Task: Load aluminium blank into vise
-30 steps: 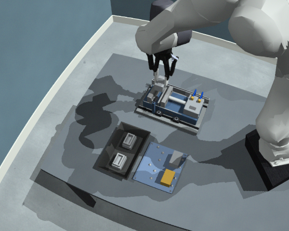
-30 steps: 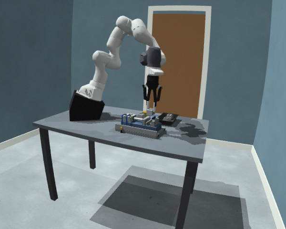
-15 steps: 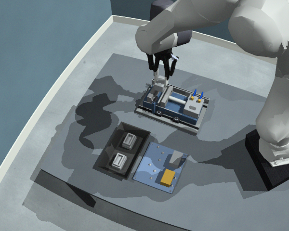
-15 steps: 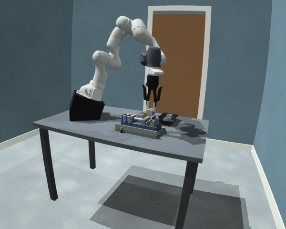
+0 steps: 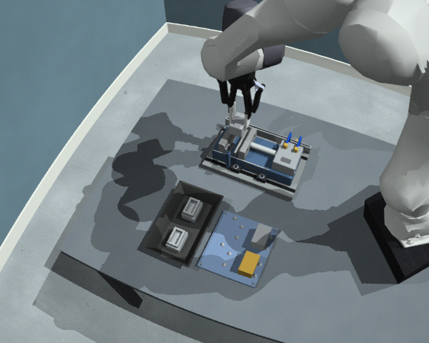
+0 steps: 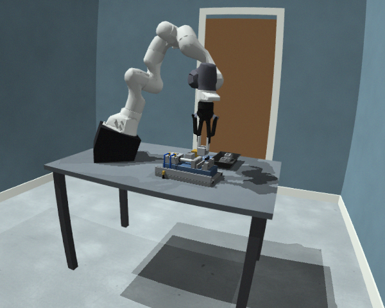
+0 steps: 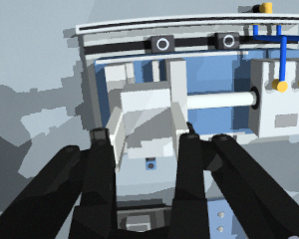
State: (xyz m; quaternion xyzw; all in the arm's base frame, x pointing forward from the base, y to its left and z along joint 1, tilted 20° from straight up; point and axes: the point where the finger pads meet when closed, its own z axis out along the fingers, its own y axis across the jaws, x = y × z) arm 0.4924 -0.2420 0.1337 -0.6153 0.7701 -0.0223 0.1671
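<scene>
The fixed jaw is 3 cm ahead of my hand and 10 cm below it. The rest, counted from my hand: vise: 6 cm behind, 2 cm to the left, 14 cm below; then vise hose block: 16 cm behind, 4 cm to the left, 10 cm below; then moving jaw: 3 cm behind, 1 cm to the left, 10 cm below.
</scene>
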